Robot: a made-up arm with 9 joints. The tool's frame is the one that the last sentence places. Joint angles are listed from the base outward.
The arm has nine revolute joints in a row. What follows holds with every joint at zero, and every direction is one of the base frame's.
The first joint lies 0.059 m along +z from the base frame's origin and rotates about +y.
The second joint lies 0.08 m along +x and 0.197 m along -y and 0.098 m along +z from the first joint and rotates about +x.
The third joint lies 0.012 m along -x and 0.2 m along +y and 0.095 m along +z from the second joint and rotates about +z.
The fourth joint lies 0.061 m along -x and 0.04 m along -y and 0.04 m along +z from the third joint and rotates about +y.
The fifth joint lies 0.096 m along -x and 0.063 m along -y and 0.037 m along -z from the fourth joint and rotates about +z.
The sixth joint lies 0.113 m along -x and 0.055 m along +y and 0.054 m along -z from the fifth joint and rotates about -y.
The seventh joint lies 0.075 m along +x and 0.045 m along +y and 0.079 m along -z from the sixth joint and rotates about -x.
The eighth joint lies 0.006 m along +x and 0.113 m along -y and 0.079 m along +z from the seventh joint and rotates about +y.
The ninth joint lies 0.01 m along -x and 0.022 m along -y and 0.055 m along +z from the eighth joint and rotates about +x.
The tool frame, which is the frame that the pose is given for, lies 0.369 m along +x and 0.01 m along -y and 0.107 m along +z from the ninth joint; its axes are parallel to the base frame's.
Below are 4 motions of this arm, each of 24 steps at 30 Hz.
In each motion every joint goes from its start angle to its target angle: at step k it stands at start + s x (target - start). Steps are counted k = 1, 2, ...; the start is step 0. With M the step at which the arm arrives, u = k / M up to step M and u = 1 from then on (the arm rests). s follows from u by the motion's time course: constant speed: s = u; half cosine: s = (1 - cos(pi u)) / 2; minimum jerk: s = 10 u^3 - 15 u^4 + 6 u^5.
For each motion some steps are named. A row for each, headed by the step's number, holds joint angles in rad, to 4 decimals.
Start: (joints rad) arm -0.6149 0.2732 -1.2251 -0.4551 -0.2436 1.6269 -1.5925 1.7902 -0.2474
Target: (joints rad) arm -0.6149 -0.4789 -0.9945 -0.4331 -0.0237 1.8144 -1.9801 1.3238 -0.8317
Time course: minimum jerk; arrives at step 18
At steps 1, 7, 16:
1: -0.6149 0.2720 -1.2247 -0.4551 -0.2433 1.6272 -1.5931 1.7895 -0.2483
7: -0.6149 0.0488 -1.1563 -0.4485 -0.1780 1.6829 -1.7082 1.6510 -0.4218
16: -0.6149 -0.4702 -0.9972 -0.4334 -0.0262 1.8122 -1.9756 1.3292 -0.8250

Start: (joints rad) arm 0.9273 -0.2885 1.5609 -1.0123 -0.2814 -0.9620 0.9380 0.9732 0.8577
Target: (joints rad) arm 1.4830 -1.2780 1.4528 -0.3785 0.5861 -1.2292 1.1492 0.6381 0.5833
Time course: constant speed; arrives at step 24
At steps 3, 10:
3: 0.9968 -0.4122 1.5474 -0.9331 -0.1730 -0.9954 0.9644 0.9313 0.8234
10: 1.1588 -0.7008 1.5159 -0.7482 0.0801 -1.0733 1.0260 0.8336 0.7434

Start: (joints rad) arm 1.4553 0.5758 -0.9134 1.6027 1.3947 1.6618 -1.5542 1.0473 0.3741
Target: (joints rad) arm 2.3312 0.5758 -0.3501 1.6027 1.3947 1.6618 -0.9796 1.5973 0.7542
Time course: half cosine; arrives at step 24
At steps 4, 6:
4: 1.5140 0.5758 -0.8757 1.6027 1.3947 1.6618 -1.5157 1.0841 0.3996
6: 1.5836 0.5758 -0.8309 1.6027 1.3947 1.6618 -1.4701 1.1278 0.4298

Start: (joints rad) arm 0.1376 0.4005 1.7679 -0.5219 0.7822 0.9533 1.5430 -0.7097 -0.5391
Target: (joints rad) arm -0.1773 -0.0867 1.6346 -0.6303 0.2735 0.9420 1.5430 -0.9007 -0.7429
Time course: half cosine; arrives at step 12
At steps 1, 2, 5, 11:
1: 0.1322 0.3922 1.7656 -0.5237 0.7735 0.9531 1.5430 -0.7130 -0.5426
2: 0.1165 0.3679 1.7590 -0.5292 0.7481 0.9525 1.5430 -0.7225 -0.5528
5: 0.0209 0.2199 1.7185 -0.5621 0.5937 0.9491 1.5430 -0.7805 -0.6146
11: -0.1719 -0.0784 1.6369 -0.6285 0.2822 0.9422 1.5430 -0.8974 -0.7394

